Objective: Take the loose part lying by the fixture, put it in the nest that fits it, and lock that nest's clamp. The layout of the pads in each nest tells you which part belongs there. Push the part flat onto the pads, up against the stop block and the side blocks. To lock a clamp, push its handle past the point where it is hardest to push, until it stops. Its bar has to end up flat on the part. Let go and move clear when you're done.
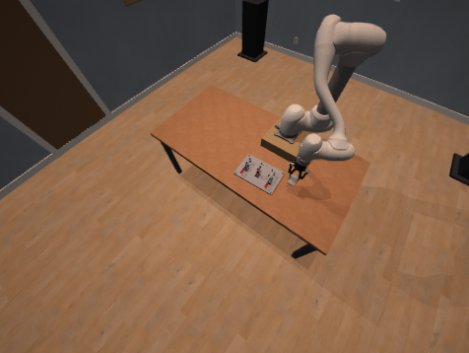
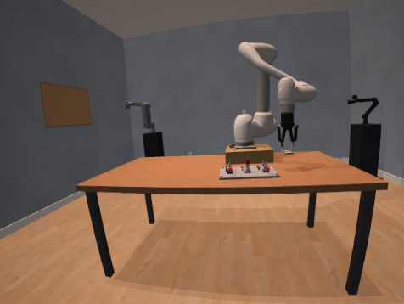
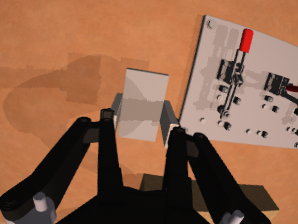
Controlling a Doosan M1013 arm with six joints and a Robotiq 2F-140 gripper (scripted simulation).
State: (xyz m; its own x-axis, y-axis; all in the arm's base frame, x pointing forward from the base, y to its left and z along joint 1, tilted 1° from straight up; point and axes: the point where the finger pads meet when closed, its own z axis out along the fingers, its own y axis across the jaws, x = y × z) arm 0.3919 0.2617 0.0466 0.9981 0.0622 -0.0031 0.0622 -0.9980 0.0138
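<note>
Right now the fixture is 260 mm to the right of my hand, 140 mm below it and 40 mm ahead of it. The rest, counted from my hand: loose part (30 mm below).
</note>
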